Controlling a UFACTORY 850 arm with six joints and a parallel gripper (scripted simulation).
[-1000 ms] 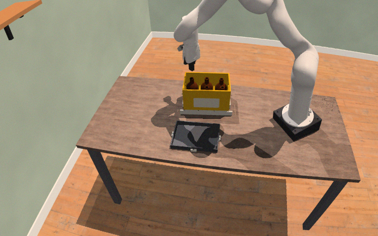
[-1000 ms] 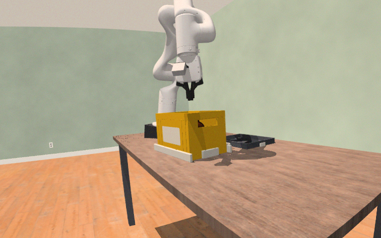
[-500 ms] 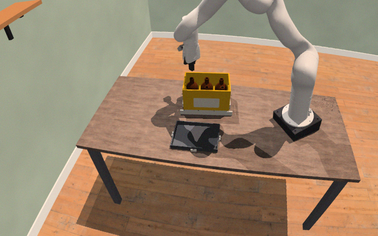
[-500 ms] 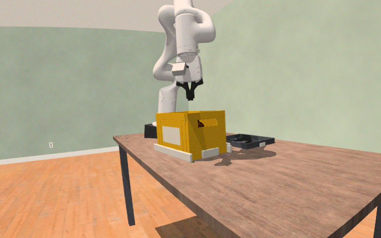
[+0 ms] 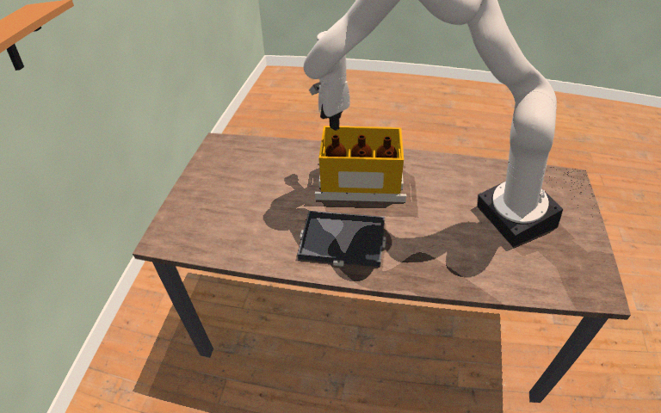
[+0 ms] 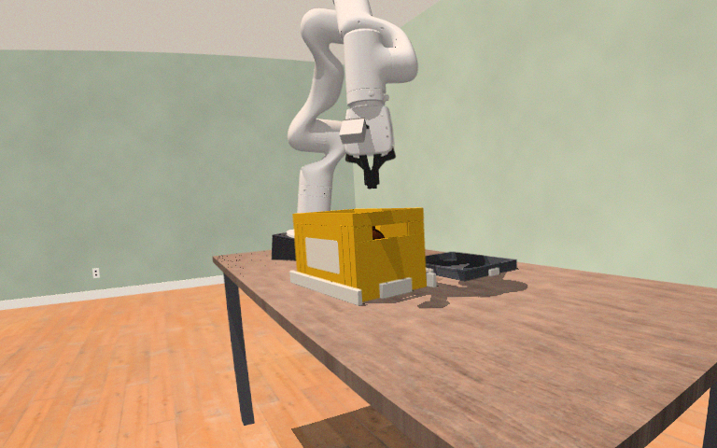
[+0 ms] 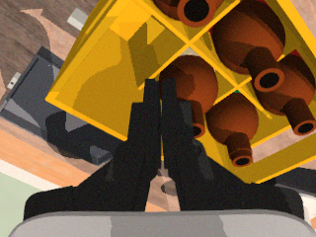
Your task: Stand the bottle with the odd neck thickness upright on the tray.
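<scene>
My gripper is now 160 mm above the yellow crate, 90 mm past it and 10 mm to the right of it. From my hand the other things lie so: dark tray: 300 mm to the left, 230 mm below, 50 mm behind.
</scene>
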